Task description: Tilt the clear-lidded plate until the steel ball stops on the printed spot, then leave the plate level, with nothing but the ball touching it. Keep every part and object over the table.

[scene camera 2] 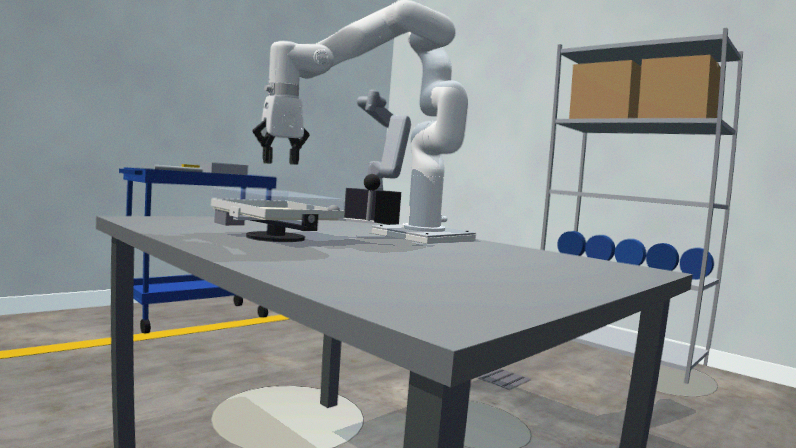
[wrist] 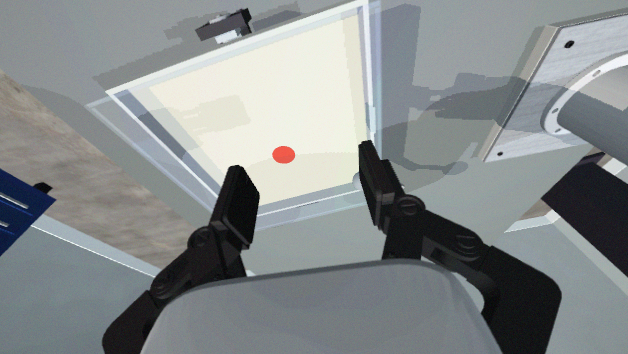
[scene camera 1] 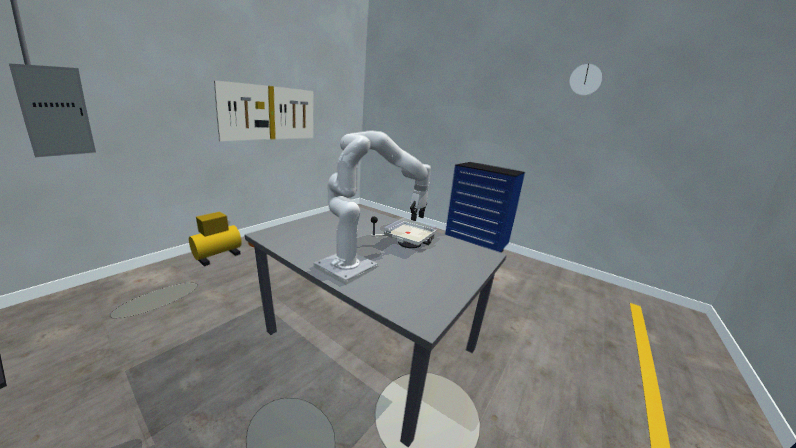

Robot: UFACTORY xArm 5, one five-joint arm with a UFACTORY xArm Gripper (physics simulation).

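Observation:
The clear-lidded plate point(scene camera 1: 418, 234) point(scene camera 2: 267, 213) point(wrist: 310, 90) stands on a black round foot point(scene camera 2: 275, 237); whether it is exactly level I cannot tell. The red printed spot point(scene camera 1: 407, 232) point(wrist: 283, 154) is on its cream floor. The steel ball point(scene camera 2: 333, 208) point(wrist: 357, 181) is away from the spot, near a plate corner, partly hidden by a finger in the wrist view. A black ball knob point(scene camera 1: 374, 219) point(scene camera 2: 371, 181) stands on a thin upright stem beside the plate. My gripper point(scene camera 1: 417, 213) point(scene camera 2: 281, 161) point(wrist: 303, 169) is open and empty above the plate, apart from it and from the knob.
The grey table point(scene camera 1: 440, 281) point(scene camera 2: 423, 283) carries the arm's base plate point(scene camera 1: 345, 268) point(scene camera 2: 440, 237) point(wrist: 522, 92). A blue drawer cabinet point(scene camera 1: 481, 208) stands beyond the table. A blue cart point(scene camera 2: 194, 177) and a shelf rack point(scene camera 2: 640, 126) stand behind it in scene camera 2.

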